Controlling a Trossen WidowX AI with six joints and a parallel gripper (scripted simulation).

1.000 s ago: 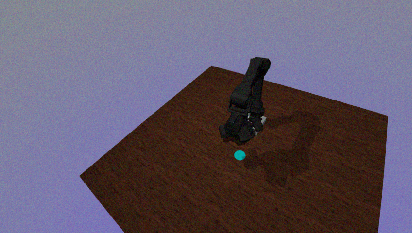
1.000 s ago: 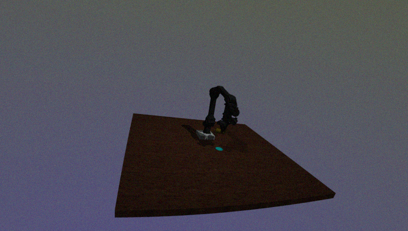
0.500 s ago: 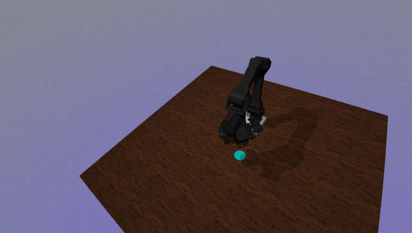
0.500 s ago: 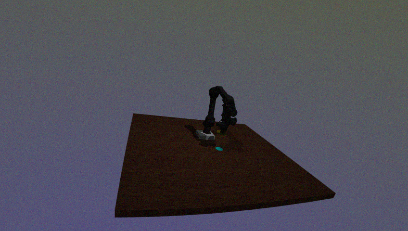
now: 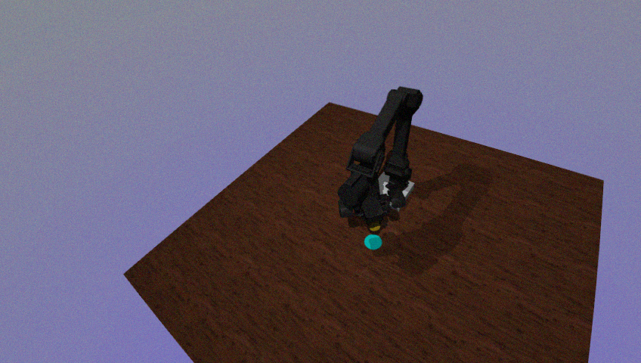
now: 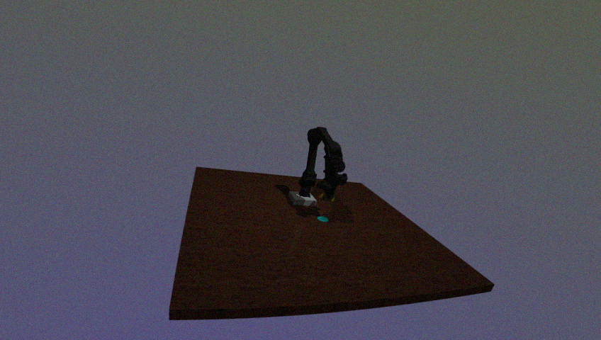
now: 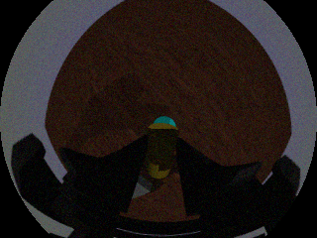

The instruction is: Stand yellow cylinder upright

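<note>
Now: gripper tip 1 cm past the cyan circle, 1 cm to the left of it and 13 cm above it. From my gripper tip the other things lie so: yellow tall cylinder: 1 cm behind, 2 cm to the right, 1 cm below.
</note>
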